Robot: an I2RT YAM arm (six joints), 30 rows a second.
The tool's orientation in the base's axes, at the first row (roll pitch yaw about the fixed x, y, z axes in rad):
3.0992, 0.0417, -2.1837
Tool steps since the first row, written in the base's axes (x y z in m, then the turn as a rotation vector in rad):
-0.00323, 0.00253, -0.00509, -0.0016, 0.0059, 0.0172
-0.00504, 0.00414, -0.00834, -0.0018, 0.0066, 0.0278
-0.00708, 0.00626, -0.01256, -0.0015, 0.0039, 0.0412
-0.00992, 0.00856, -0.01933, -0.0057, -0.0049, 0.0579
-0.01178, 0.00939, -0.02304, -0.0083, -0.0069, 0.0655
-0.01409, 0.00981, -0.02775, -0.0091, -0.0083, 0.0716
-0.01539, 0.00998, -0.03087, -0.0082, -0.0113, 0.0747
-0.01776, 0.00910, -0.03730, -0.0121, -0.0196, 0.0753
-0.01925, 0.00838, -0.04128, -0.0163, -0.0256, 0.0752
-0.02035, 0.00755, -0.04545, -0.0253, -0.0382, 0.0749
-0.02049, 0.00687, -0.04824, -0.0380, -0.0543, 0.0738
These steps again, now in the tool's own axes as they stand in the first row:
0.00000, 0.00388, 0.00526, -0.0046, 0.0054, -0.0168
-0.00014, 0.00614, 0.00862, -0.0055, 0.0064, -0.0273
-0.00052, 0.00885, 0.01298, -0.0040, 0.0052, -0.0409
-0.00049, 0.01221, 0.01990, 0.0049, 0.0043, -0.0580
0.00006, 0.01405, 0.02367, 0.0077, 0.0056, -0.0657
0.00124, 0.01598, 0.02843, 0.0090, 0.0057, -0.0719
0.00198, 0.01701, 0.03156, 0.0108, 0.0034, -0.0751
0.00433, 0.01817, 0.03796, 0.0198, 0.0019, -0.0762
0.00594, 0.01881, 0.04190, 0.0272, 0.0018, -0.0764
0.00742, 0.01906, 0.04603, 0.0426, 0.0020, -0.0767
0.00817, 0.01866, 0.04878, 0.0631, 0.0031, -0.0764

